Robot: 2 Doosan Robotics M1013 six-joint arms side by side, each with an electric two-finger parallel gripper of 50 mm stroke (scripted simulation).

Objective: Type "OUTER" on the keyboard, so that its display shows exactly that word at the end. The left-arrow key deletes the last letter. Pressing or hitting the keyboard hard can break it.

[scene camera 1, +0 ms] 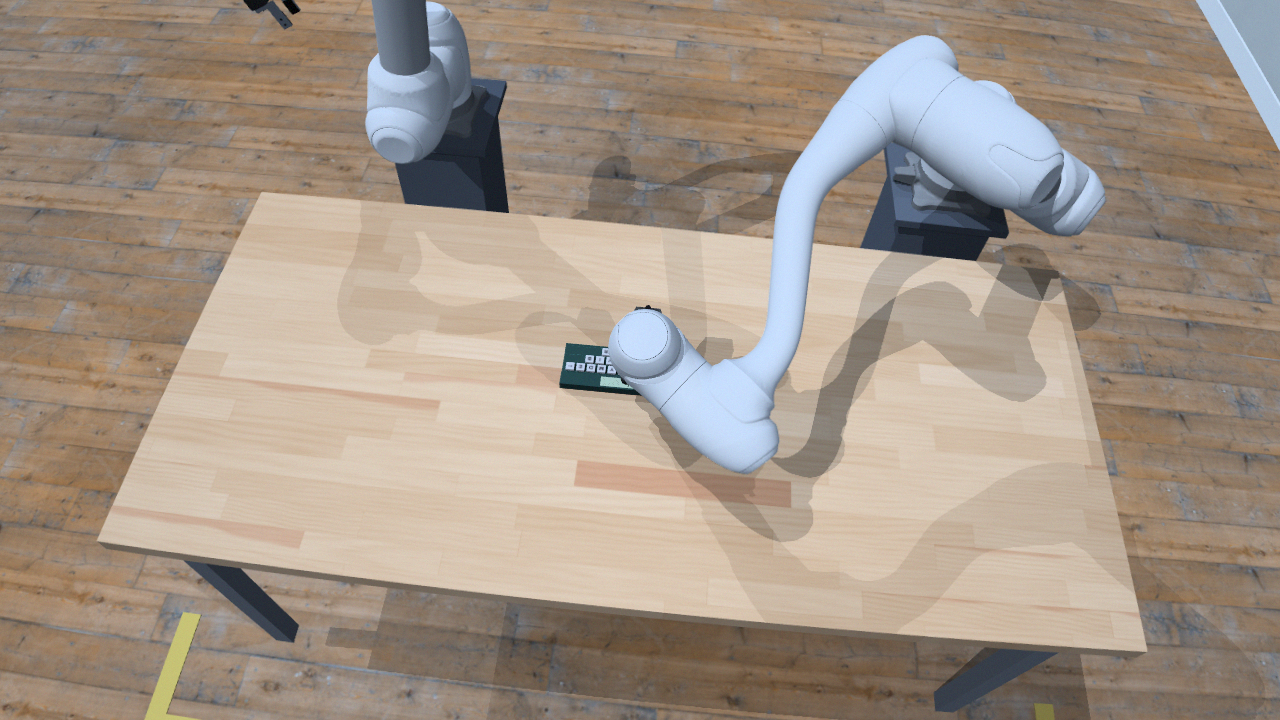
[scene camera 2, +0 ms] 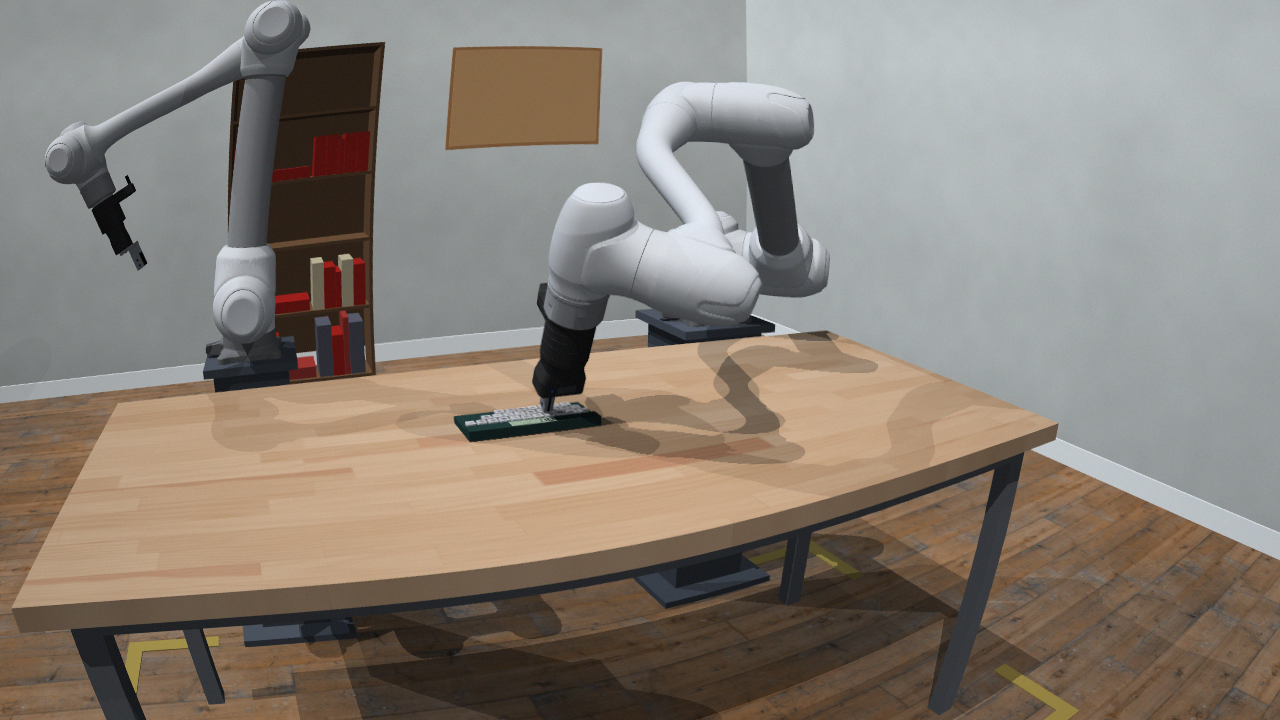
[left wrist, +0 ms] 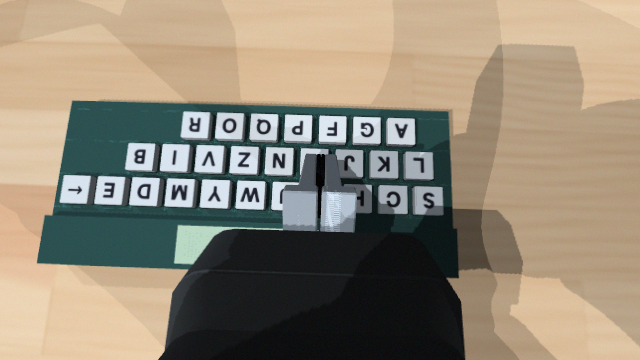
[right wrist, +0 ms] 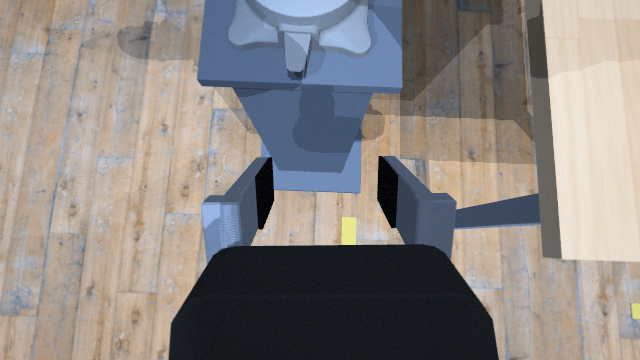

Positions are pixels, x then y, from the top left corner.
Scene:
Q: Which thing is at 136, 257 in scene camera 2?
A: The right gripper.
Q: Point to a left-arrow key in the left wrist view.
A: At 76, 189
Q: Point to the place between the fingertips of the left gripper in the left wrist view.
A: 320, 174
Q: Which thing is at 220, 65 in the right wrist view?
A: An arm pedestal.

